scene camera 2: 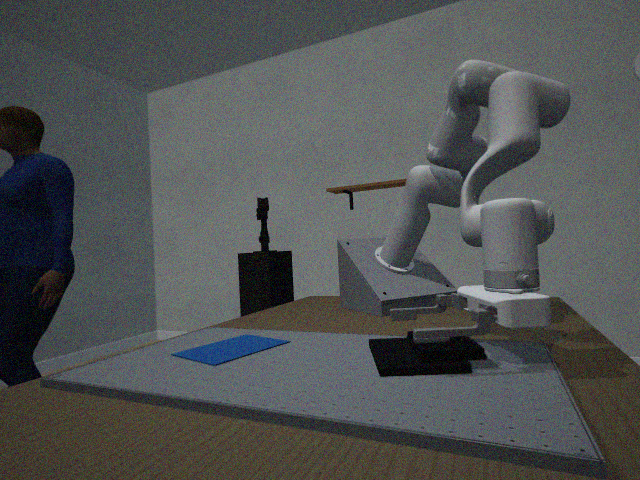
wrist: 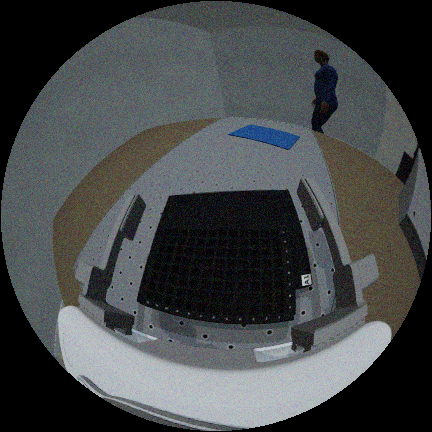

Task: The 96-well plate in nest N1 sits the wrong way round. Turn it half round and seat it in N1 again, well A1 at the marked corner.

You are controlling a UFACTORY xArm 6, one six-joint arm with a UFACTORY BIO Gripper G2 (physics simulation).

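Note:
The black 96-well plate (wrist: 220, 270) lies level in the black nest N1 (scene camera 2: 395, 365) (wrist: 190, 210). Small white marks run along its right and near edges and meet at the near right corner, beside the white A1 tag (wrist: 306, 280); they are too small to read. In scene camera 2 plate and nest merge into one dark shape, so how deep the plate sits cannot be told. My gripper (scene camera 2: 402, 325) (wrist: 221, 210) is open and empty above the nest, one finger out to each side of the plate, with gaps in the wrist view.
A blue flat panel (scene camera 2: 231, 349) (wrist: 265, 136) lies on the grey perforated board (scene camera 2: 289, 387) (wrist: 220, 170). The arm's grey slanted base (scene camera 2: 361, 279) stands behind. A person in blue (scene camera 2: 36, 217) (wrist: 326, 87) stands beyond the table. A dark pedestal (scene camera 2: 266, 281) stands farther back.

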